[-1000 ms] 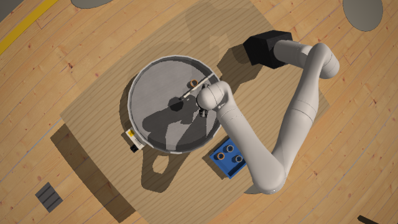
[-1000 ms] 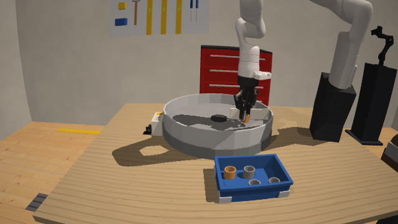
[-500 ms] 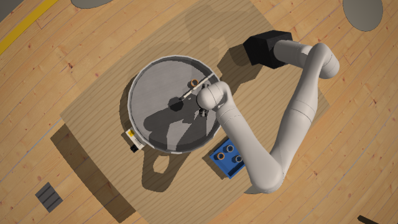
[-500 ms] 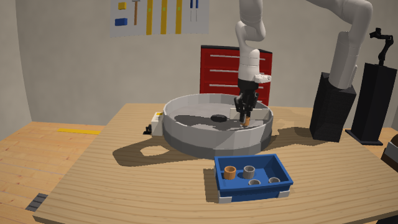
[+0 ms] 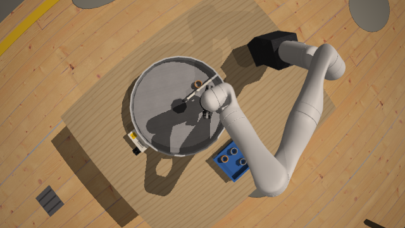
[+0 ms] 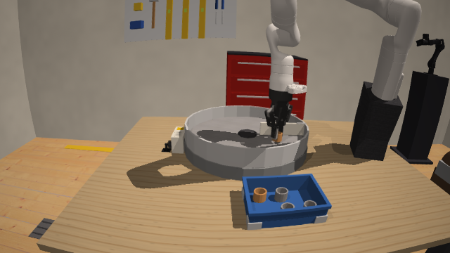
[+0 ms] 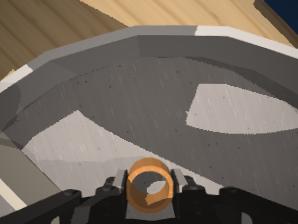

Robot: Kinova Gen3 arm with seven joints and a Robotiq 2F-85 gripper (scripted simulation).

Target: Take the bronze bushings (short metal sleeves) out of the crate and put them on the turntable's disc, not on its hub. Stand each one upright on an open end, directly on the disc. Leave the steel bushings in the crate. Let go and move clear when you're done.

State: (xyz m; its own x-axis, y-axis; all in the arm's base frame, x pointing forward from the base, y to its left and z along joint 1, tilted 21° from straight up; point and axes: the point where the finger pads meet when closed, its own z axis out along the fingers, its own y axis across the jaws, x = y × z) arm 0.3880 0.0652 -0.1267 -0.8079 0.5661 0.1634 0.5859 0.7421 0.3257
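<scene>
Right now the grey turntable disc is 100 mm ahead of my hand, 50 mm to the right of it and 40 mm below it. Also, from my hand: blue crate 280 mm to the left, 60 mm below, 10 mm behind.
</scene>
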